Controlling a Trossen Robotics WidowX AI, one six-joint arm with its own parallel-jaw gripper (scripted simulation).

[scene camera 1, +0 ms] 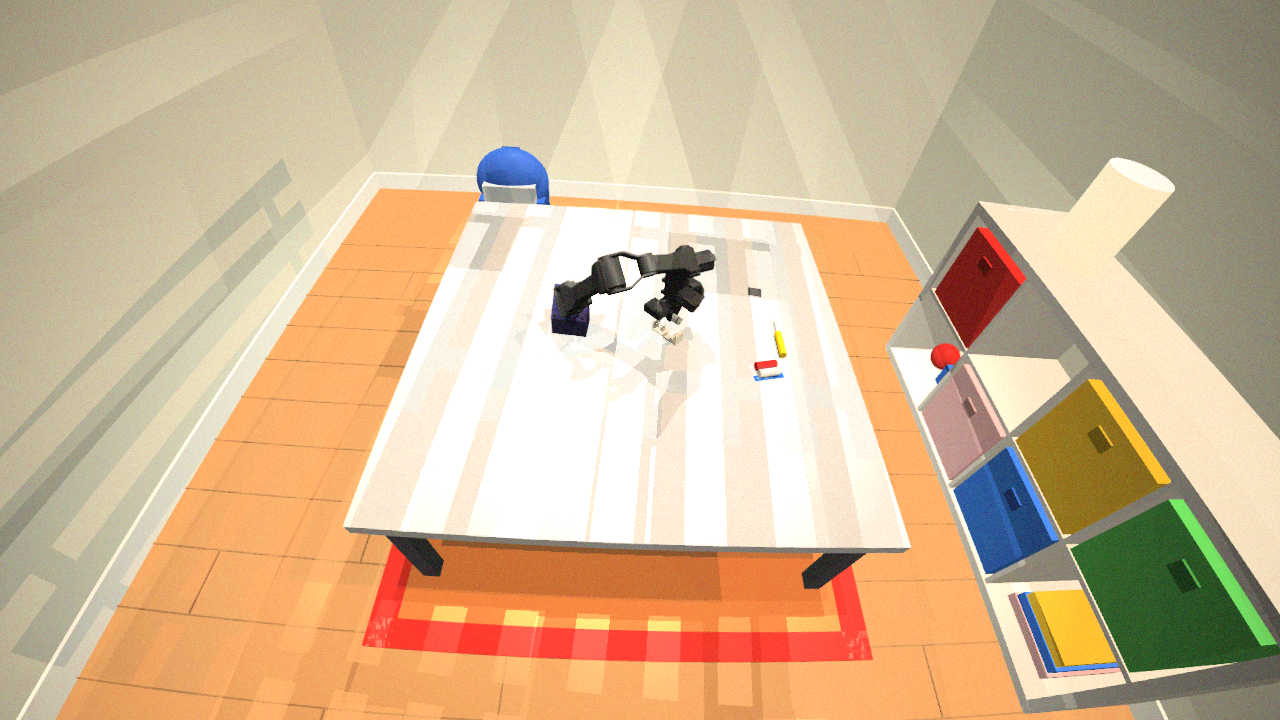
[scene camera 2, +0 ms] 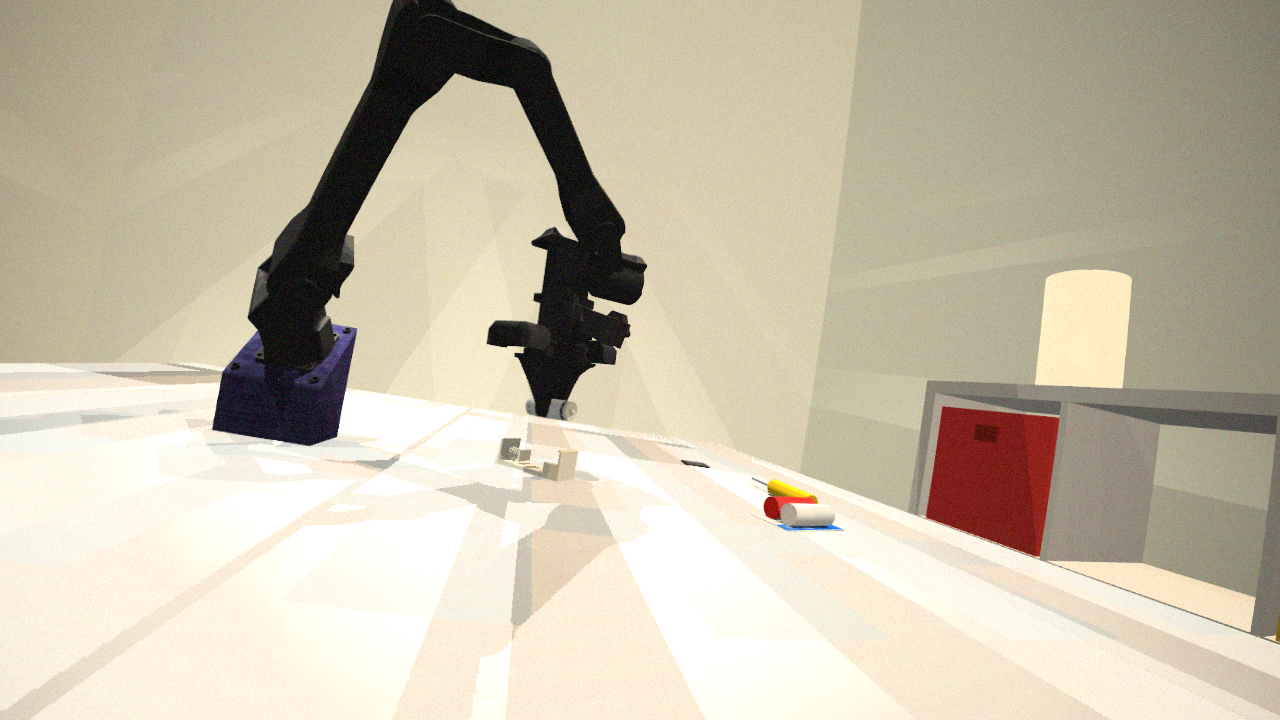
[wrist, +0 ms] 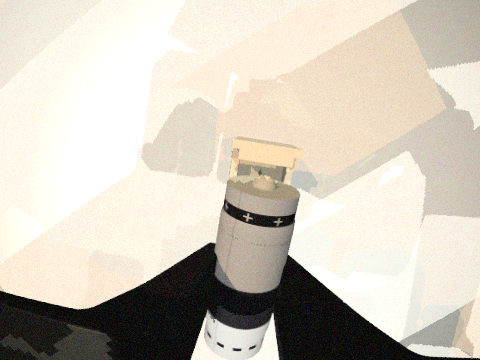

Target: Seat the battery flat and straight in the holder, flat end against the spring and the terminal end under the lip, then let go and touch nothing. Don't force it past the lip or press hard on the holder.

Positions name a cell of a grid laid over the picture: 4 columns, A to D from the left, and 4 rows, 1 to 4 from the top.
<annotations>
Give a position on a battery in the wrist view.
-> At C3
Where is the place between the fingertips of my gripper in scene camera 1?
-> At C2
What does my gripper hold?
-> A battery.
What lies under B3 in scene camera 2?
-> My gripper.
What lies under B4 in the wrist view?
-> My gripper.
</annotations>
